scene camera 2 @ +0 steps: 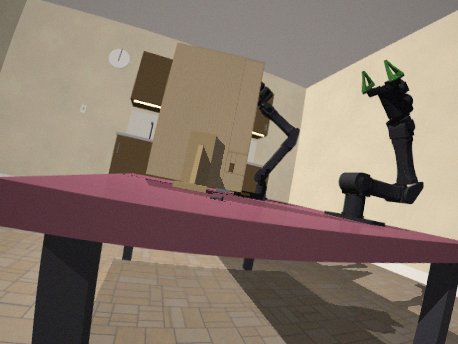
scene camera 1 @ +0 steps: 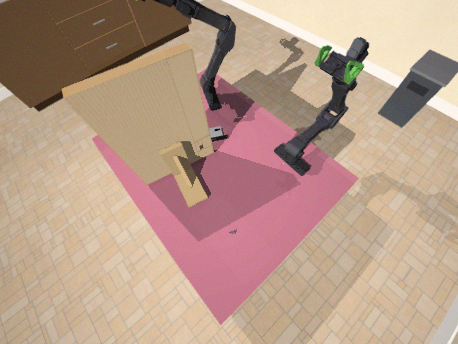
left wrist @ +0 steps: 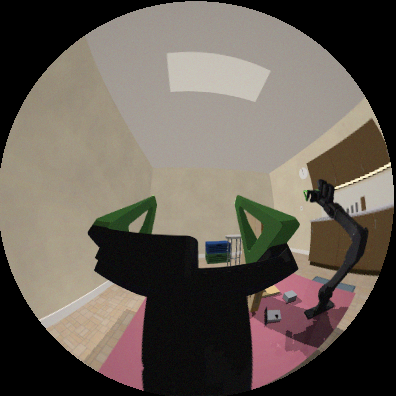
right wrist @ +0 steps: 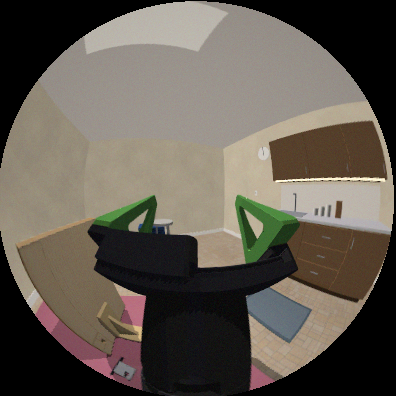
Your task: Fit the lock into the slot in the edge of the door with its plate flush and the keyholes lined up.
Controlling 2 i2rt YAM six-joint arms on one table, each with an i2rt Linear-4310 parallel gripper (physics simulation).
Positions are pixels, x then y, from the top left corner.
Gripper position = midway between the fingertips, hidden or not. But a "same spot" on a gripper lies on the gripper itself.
left gripper: scene camera 2; scene camera 1; left wrist 195,199; not seen in the right wrist view (out of frame)
same spot on left gripper: (scene camera 2: 392,79) = (scene camera 1: 347,83)
